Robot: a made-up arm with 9 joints. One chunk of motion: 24 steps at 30 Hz.
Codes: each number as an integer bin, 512 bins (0 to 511) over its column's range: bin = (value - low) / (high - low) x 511, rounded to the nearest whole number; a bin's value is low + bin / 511 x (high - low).
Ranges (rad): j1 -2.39..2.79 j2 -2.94..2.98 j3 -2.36..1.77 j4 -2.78..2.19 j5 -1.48..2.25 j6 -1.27..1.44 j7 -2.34..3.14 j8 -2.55..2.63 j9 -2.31..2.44
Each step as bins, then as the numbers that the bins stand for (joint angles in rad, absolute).
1 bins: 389 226 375 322 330 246 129 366 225
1 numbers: 1.5533 -0.3218 0.6708 0.3518 0.9288 0.0346 -0.9566 1.1601 -0.2185
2 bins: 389 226 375 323 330 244 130 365 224
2 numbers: 1.5533 -0.3218 0.6708 0.3615 0.9288 0.0240 -0.9459 1.1500 -0.2278
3 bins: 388 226 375 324 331 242 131 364 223
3 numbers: 1.5432 -0.3218 0.6708 0.3712 0.9361 0.0134 -0.9351 1.1399 -0.2371
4 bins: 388 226 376 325 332 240 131 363 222
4 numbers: 1.5432 -0.3218 0.6789 0.3810 0.9434 0.0028 -0.9351 1.1297 -0.2464
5 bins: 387 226 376 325 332 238 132 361 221
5 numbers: 1.5330 -0.3218 0.6789 0.3810 0.9434 -0.0078 -0.9244 1.1095 -0.2557
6 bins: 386 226 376 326 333 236 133 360 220
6 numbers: 1.5229 -0.3218 0.6789 0.3907 0.9507 -0.0184 -0.9137 1.0993 -0.2650
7 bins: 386 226 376 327 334 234 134 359 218
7 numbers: 1.5229 -0.3218 0.6789 0.4004 0.9580 -0.0290 -0.9030 1.0892 -0.2836
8 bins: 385 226 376 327 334 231 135 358 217
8 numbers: 1.5127 -0.3218 0.6789 0.4004 0.9580 -0.0449 -0.8923 1.0790 -0.2929
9 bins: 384 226 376 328 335 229 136 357 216
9 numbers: 1.5026 -0.3218 0.6789 0.4101 0.9653 -0.0555 -0.8815 1.0689 -0.3022
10 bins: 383 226 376 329 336 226 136 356 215
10 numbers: 1.4925 -0.3218 0.6789 0.4199 0.9726 -0.0714 -0.8815 1.0588 -0.3115
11 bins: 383 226 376 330 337 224 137 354 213
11 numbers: 1.4925 -0.3218 0.6789 0.4296 0.9799 -0.0821 -0.8708 1.0385 -0.3301
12 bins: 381 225 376 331 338 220 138 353 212
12 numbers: 1.4722 -0.3333 0.6789 0.4393 0.9872 -0.1033 -0.8601 1.0284 -0.3394
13 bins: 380 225 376 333 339 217 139 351 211
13 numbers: 1.4621 -0.3333 0.6789 0.4588 0.9945 -0.1192 -0.8494 1.0081 -0.3486
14 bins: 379 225 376 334 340 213 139 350 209
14 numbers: 1.4519 -0.3333 0.6789 0.4685 1.0018 -0.1404 -0.8494 0.9979 -0.3672
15 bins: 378 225 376 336 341 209 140 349 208
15 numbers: 1.4418 -0.3333 0.6789 0.4879 1.0091 -0.1616 -0.8386 0.9878 -0.3765
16 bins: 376 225 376 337 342 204 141 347 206
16 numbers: 1.4215 -0.3333 0.6789 0.4977 1.0164 -0.1881 -0.8279 0.9675 -0.3951
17 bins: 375 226 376 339 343 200 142 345 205
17 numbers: 1.4114 -0.3218 0.6789 0.5171 1.0237 -0.2093 -0.8172 0.9473 -0.4044
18 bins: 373 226 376 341 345 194 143 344 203
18 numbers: 1.3911 -0.3218 0.6789 0.5366 1.0383 -0.2412 -0.8065 0.9371 -0.4230
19 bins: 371 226 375 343 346 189 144 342 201
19 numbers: 1.3708 -0.3218 0.6708 0.5560 1.0456 -0.2677 -0.7957 0.9168 -0.4416
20 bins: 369 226 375 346 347 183 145 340 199
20 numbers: 1.3505 -0.3218 0.6708 0.5852 1.0529 -0.2995 -0.7850 0.8966 -0.4602
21 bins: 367 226 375 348 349 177 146 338 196
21 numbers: 1.3303 -0.3218 0.6708 0.6047 1.0675 -0.3313 -0.7743 0.8763 -0.4881
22 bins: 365 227 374 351 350 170 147 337 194
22 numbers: 1.3100 -0.3102 0.6627 0.6338 1.0748 -0.3684 -0.7636 0.8662 -0.5067
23 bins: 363 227 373 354 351 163 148 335 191
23 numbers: 1.2897 -0.3102 0.6547 0.6630 1.0821 -0.4056 -0.7528 0.8459 -0.5346
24 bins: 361 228 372 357 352 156 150 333 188
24 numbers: 1.2695 -0.2986 0.6466 0.6922 1.0894 -0.4427 -0.7314 0.8256 -0.5624
